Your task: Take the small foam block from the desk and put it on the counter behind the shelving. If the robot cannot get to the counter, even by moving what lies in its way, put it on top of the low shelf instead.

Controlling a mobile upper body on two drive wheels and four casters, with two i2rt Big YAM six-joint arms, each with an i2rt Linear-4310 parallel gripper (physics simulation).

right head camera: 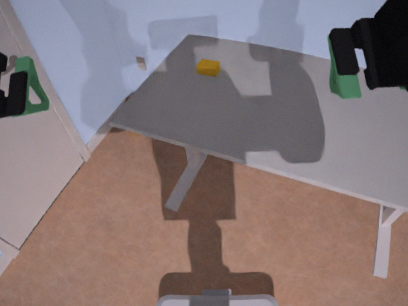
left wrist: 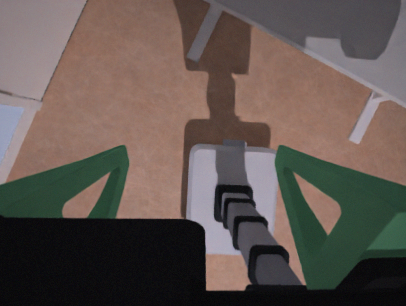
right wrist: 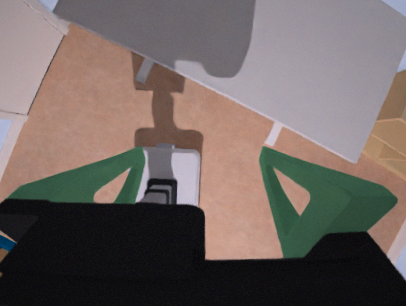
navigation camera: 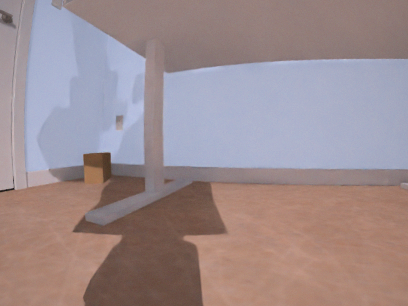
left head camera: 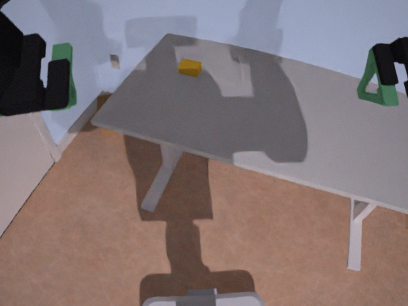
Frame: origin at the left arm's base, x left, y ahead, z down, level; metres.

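Where they show: left gripper, fingertip midpoint: (right head camera: 20,110) (left wrist: 202,153) (left head camera: 39,104); right gripper, fingertip midpoint: (right head camera: 366,85) (right wrist: 202,153) (left head camera: 386,93).
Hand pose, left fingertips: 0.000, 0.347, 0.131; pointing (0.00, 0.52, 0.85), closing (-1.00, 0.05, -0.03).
Observation:
Each offset is from my left fingertips to the top centre of the thing, as dx, dy, dz. Level surfaces: height alone.
A small yellow foam block @[-0.211, +0.851, +0.514] (left head camera: 190,68) (right head camera: 208,67) lies near the far left corner of the grey desk @[dz +0.559] (left head camera: 330,145) (right head camera: 350,150) (left wrist: 280,15) (right wrist: 305,75). My left gripper (left wrist: 202,153) is open and empty, at the left edge of both head views, left of the desk. My right gripper (right wrist: 202,153) is open and empty, at the upper right of both head views. Both are well apart from the block. Part of a low wooden shelf @[dz +0.935] (right wrist: 392,127) shows at the right edge of the right wrist view. The counter does not show in the frames.
Desk legs (left head camera: 162,180) (right head camera: 186,182) (navigation camera: 154,115) stand on the brown floor. A brown box @[+0.383, +1.259, +1.099] (navigation camera: 97,167) stands on the floor by the wall, beyond the desk's left leg. A door (left head camera: 22,165) (right head camera: 35,160) (navigation camera: 7,95) is at the left. A blue wall runs behind the desk.

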